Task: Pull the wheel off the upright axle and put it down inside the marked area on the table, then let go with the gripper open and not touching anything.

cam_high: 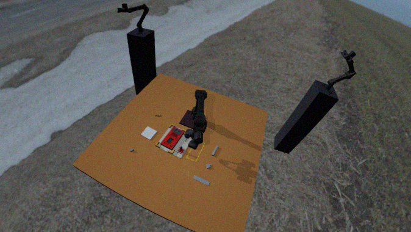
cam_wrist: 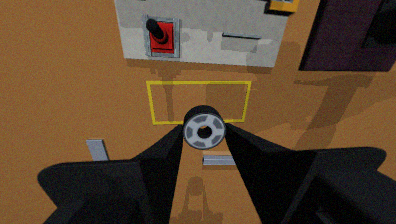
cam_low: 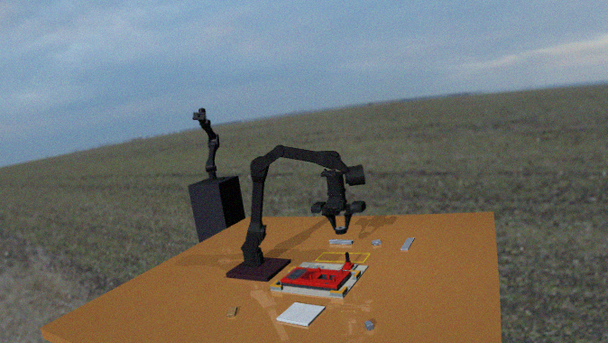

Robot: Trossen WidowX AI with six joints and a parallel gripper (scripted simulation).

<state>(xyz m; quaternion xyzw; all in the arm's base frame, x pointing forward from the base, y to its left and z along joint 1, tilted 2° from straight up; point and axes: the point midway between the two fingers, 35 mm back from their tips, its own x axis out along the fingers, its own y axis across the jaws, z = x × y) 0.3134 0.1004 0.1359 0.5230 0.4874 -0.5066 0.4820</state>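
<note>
My gripper tip is now 4 cm short of the axle, 10 cm to the left of it and 7 cm above it. Round my gripper tip: white plate 1 cm behind, 41 cm to the right, 10 cm below; then wheel right at my gripper tip.
</note>
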